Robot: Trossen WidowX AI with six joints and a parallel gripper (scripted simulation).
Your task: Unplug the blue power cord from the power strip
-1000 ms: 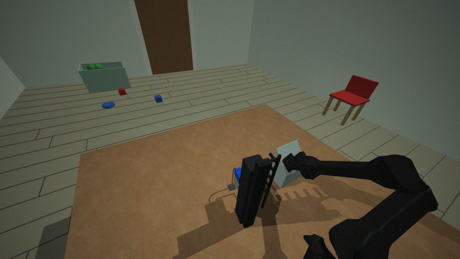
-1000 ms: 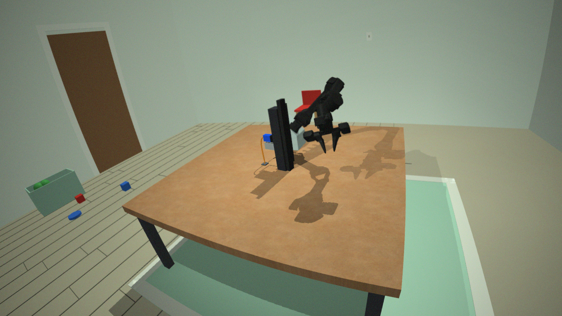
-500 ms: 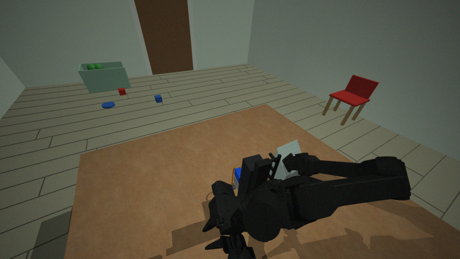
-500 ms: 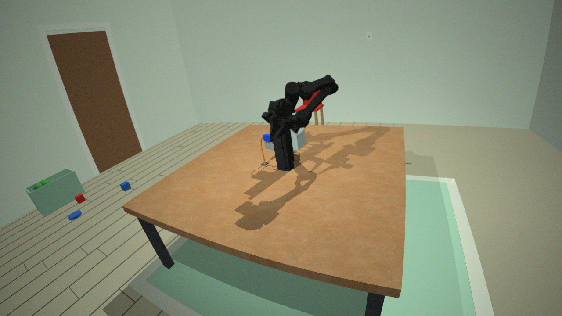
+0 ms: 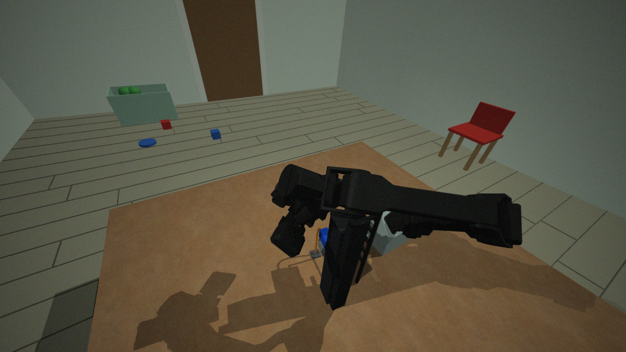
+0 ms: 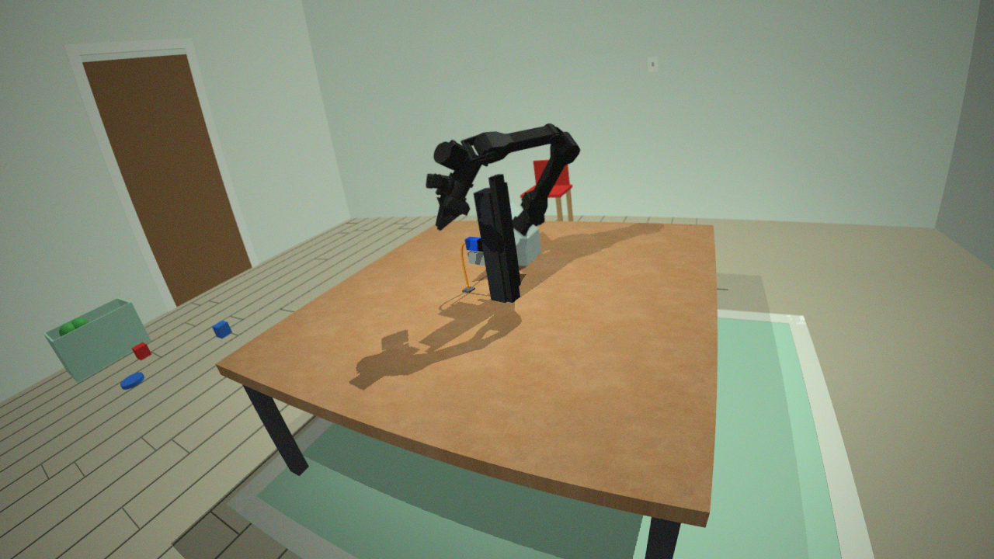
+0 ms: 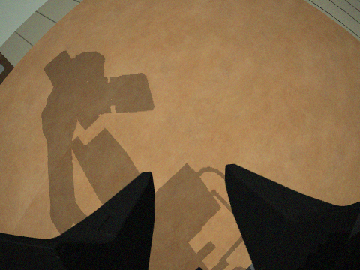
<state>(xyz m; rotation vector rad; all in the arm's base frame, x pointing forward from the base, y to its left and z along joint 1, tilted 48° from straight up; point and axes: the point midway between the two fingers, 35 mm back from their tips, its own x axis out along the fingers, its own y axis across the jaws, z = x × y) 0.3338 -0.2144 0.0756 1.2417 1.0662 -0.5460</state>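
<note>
Right now my gripper tip is 120 mm past the blue plug, 60 mm to the right of it and 80 mm above it. From my gripper tip the other things lie so: black upright block 90 mm behind, 150 mm to the left, 70 mm below.
</note>
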